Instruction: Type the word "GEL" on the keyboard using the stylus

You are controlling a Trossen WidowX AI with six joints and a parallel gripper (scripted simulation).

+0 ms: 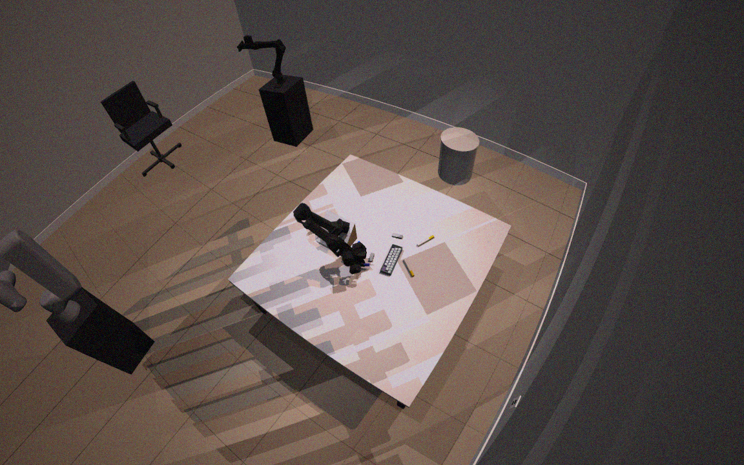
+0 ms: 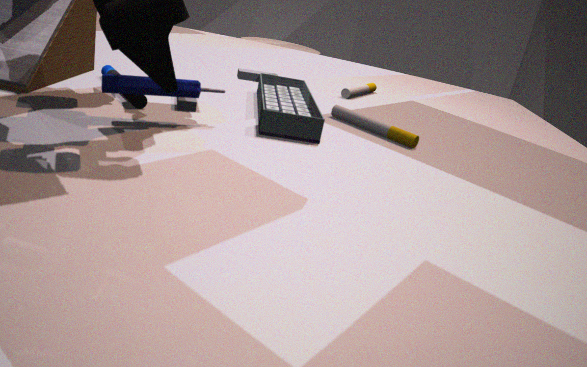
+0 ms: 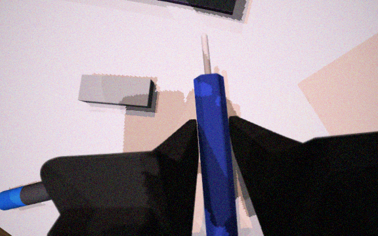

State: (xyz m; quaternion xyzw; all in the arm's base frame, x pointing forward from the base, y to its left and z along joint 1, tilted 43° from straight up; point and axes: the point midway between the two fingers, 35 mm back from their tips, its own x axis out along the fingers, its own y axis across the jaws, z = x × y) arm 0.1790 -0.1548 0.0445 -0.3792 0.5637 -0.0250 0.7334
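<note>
My gripper tip is now 12 cm short of the G key, 11 cm to the right of it and 2 cm above it. Round my gripper tip: L key 14 cm ahead, 12 cm to the left, 2 cm below; then stylus tip 4 cm ahead, 2 cm to the left; then blue stylus 1 cm ahead, 1 cm to the left.
</note>
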